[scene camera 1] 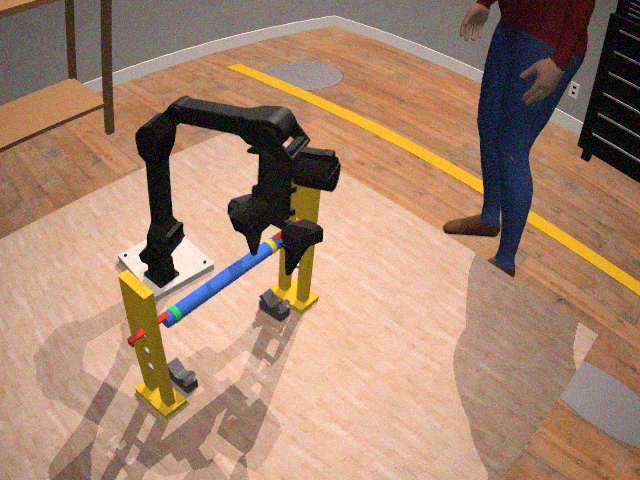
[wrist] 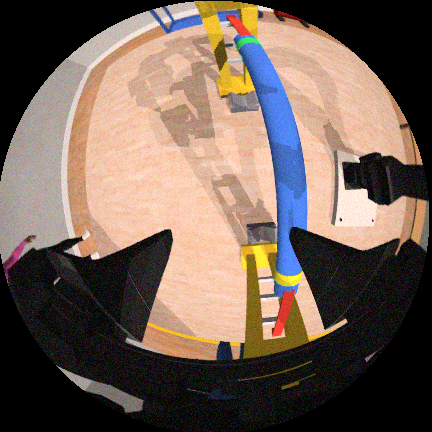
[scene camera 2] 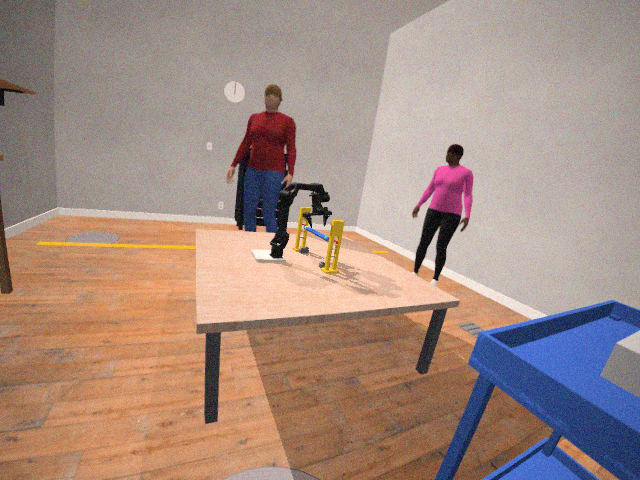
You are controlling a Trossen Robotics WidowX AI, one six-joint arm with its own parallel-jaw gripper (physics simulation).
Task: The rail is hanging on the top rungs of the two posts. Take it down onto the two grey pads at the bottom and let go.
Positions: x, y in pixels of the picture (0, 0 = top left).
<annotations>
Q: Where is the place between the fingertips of the gripper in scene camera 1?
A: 271, 264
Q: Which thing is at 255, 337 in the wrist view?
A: A yellow post.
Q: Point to a blue rail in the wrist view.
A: At 286, 153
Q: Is the gripper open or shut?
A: Open.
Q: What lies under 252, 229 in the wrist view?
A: A grey pad.
</annotations>
